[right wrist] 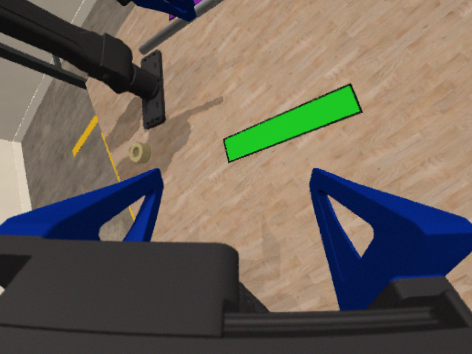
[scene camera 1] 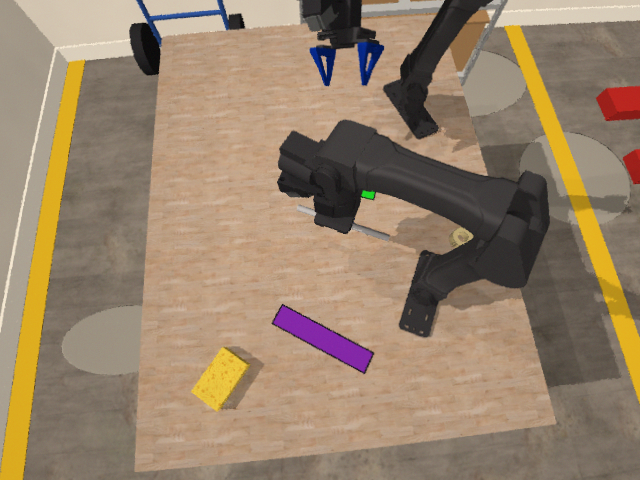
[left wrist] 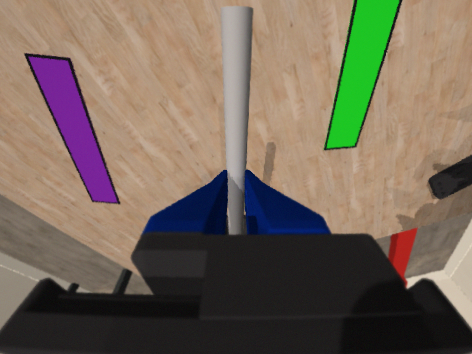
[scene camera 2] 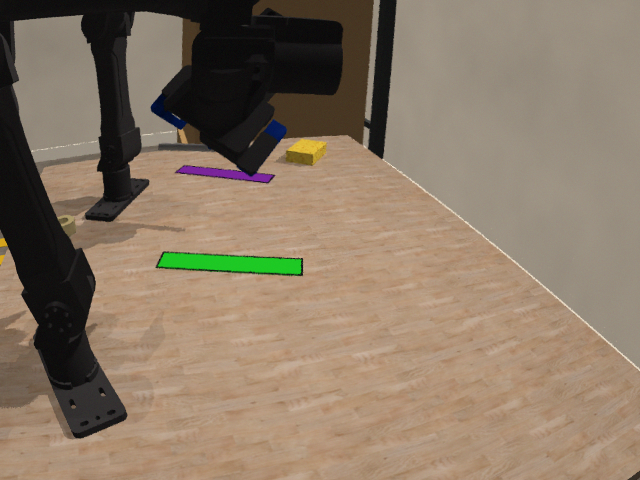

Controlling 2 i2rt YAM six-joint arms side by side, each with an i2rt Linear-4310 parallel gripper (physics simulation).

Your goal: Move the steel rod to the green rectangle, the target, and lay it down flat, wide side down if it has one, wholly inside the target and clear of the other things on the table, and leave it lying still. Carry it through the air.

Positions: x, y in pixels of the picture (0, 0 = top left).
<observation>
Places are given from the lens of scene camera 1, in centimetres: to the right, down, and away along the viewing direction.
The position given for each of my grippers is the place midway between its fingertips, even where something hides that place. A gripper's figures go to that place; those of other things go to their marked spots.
my left gripper [scene camera 1: 338, 221]: 4, -4, 70
my right gripper [scene camera 1: 345, 85]: 5, -32, 70
purple rectangle [scene camera 1: 352, 354]: 7, 26, 75
</observation>
